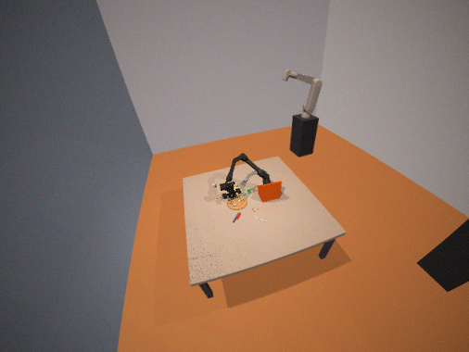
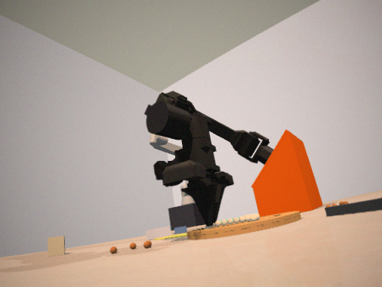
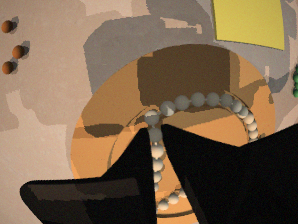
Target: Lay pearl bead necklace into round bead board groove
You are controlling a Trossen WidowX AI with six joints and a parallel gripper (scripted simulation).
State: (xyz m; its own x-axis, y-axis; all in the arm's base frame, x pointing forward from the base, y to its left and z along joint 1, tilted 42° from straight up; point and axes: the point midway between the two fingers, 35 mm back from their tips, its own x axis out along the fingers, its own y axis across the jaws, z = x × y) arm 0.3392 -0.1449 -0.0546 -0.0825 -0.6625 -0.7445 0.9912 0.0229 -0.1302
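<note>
My gripper tip is 3 cm past the round wooden bead board, 4 cm to the right of it and 1 cm above it. The rest, counted from my gripper tip: tan cube: 13 cm ahead, 28 cm to the right; yellow flat piece: 9 cm behind, 12 cm to the right, 1 cm below; red-handled tool: 2 cm ahead, 22 cm to the left, 1 cm below.
</note>
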